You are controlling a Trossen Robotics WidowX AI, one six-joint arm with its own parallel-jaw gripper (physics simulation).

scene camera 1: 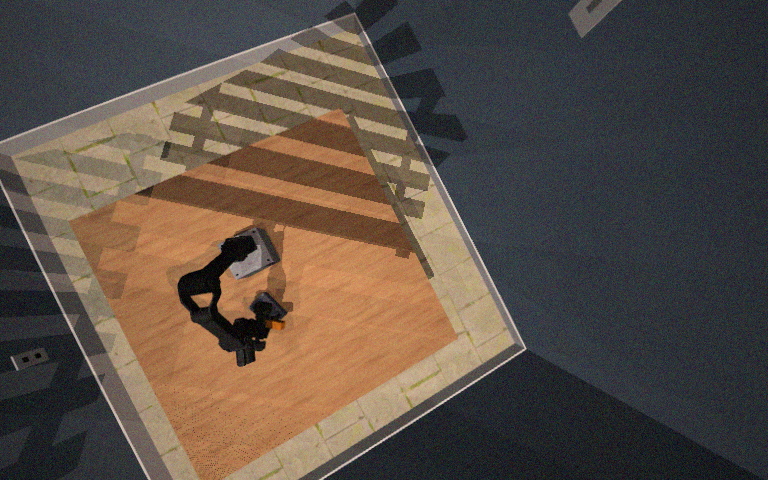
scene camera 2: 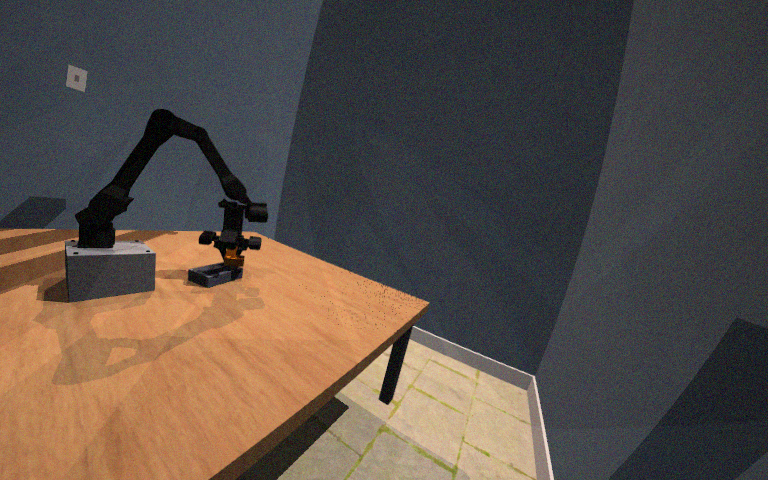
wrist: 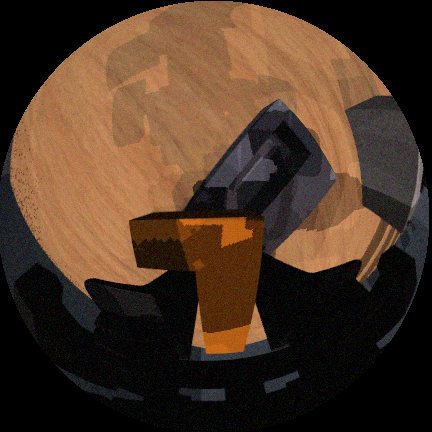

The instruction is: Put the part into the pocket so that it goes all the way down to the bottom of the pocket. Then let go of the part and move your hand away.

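Frame: origin at the arm's base, x ahead, y left, z up, level; centimetres.
Where they show: gripper, fingertip midpoint: (scene camera 1: 271, 320) (scene camera 2: 230, 262) (wrist: 221, 249); arm's base at its link origin: (scene camera 1: 246, 245) (scene camera 2: 95, 245).
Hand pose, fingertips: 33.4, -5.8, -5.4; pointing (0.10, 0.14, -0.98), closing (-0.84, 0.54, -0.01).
Things, the pixels of their top centre, and the offset from my fingertips, as dx, dy, dz. Level surfaces: height alone.
- orange L-shaped part at its top centre: (wrist: 200, 345) (scene camera 2: 237, 244) (scene camera 1: 268, 329) +2.0, +0.3, +6.5
- dark grey block with the pocket, top centre: (wrist: 265, 204) (scene camera 2: 217, 268) (scene camera 1: 266, 311) -4.5, -0.7, -1.4
- wooden table at its surface level: dz -5.0
The orange L-shaped part (scene camera 1: 276, 324) (scene camera 2: 234, 259) (wrist: 230, 260) is held between the fingers of my gripper (scene camera 2: 231, 252) (wrist: 221, 249), which is shut on it. Its arm sticks out to the left in the wrist view. The dark grey block with the pocket (scene camera 1: 275, 305) (scene camera 2: 211, 279) (wrist: 304, 200) lies on the table, turned diagonally in the wrist view. The part is above the block's near end in the wrist view, at its right end in scene camera 2. The far stretch of the pocket shows; the part hides the near stretch. Any contact with the block cannot be told.
The arm stands on a grey base box (scene camera 1: 259, 260) (scene camera 2: 110, 276) (wrist: 385, 150), to the left of the block in scene camera 2 and right of it in the wrist view. The wooden table (scene camera 1: 351, 294) (scene camera 2: 294, 339) (wrist: 75, 150) carries shadows of the arm. Its edge shows in scene camera 2.
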